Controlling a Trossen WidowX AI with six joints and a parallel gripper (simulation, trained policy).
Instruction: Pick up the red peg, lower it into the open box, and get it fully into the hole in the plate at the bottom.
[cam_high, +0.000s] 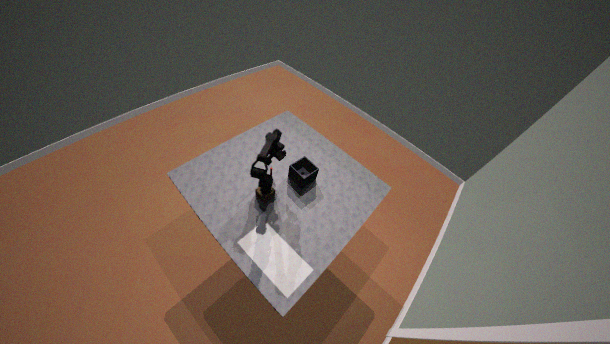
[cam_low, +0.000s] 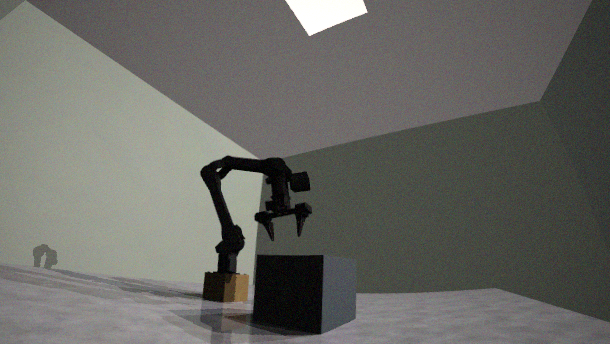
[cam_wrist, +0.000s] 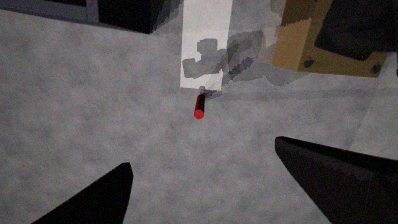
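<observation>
Right now my gripper tip is 17 cm above the red peg and 2 cm to the right of it. From my gripper tip the other things lie so: grey plate 20 cm ahead, 16 cm below, 12 cm to the right.
</observation>
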